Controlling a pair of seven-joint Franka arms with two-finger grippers.
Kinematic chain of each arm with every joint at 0, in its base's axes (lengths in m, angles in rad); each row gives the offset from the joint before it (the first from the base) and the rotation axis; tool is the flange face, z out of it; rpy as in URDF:
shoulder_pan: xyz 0 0 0.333 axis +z
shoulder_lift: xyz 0 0 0 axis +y
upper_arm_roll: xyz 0 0 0.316 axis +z
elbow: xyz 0.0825 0 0 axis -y
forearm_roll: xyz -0.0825 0 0.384 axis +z
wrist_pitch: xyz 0 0 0 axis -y
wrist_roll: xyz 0.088 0 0 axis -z
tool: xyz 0 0 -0.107 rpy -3.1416 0 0
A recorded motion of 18 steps. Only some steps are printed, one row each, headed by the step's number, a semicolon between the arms.
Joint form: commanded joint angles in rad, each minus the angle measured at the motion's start. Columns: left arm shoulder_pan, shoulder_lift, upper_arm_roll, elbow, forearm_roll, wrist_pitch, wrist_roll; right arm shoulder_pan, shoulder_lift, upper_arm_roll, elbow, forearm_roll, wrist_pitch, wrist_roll.
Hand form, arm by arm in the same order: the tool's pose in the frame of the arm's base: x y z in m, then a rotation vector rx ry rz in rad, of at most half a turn. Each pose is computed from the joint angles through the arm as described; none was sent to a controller.
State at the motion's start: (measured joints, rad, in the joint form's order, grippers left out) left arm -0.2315 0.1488 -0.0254 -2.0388 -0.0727 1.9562 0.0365; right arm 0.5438 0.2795 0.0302 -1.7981 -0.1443 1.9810 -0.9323
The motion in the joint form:
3: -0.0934 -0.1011 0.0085 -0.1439 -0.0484 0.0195 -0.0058; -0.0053 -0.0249 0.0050 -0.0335 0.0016 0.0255 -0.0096
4: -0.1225 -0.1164 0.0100 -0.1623 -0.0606 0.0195 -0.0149; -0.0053 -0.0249 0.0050 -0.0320 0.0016 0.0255 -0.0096
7: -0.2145 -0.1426 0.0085 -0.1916 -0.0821 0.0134 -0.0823; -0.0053 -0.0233 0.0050 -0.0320 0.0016 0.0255 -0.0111
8: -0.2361 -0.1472 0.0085 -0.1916 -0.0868 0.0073 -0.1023; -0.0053 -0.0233 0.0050 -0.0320 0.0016 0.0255 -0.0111
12: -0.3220 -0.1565 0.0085 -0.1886 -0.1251 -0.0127 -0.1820; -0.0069 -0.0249 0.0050 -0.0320 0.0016 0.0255 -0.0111
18: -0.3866 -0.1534 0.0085 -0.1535 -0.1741 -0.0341 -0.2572; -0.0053 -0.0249 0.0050 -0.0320 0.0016 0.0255 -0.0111
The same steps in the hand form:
3: 0.4779 -0.1782 0.3492 3.0128 -0.4716 -0.4107; 0.5207 0.3249 0.3874 2.1369 2.1572 -0.1512
4: 0.4673 -0.1900 0.3495 3.0043 -0.4888 -0.4190; 0.5210 0.3251 0.3881 2.1368 2.1569 -0.1490
7: 0.4381 -0.2297 0.3503 3.0033 -0.5120 -0.4474; 0.5211 0.3252 0.3871 2.1353 2.1589 -0.1515
8: 0.4321 -0.2391 0.3523 3.0046 -0.5121 -0.4535; 0.5211 0.3252 0.3871 2.1353 2.1589 -0.1515
12: 0.4071 -0.2769 0.3574 2.9969 -0.4944 -0.4877; 0.5215 0.3243 0.3881 2.1370 2.1569 -0.1492
18: 0.3924 -0.3104 0.3699 2.9773 -0.4468 -0.5034; 0.5210 0.3251 0.3881 2.1352 2.1586 -0.1491

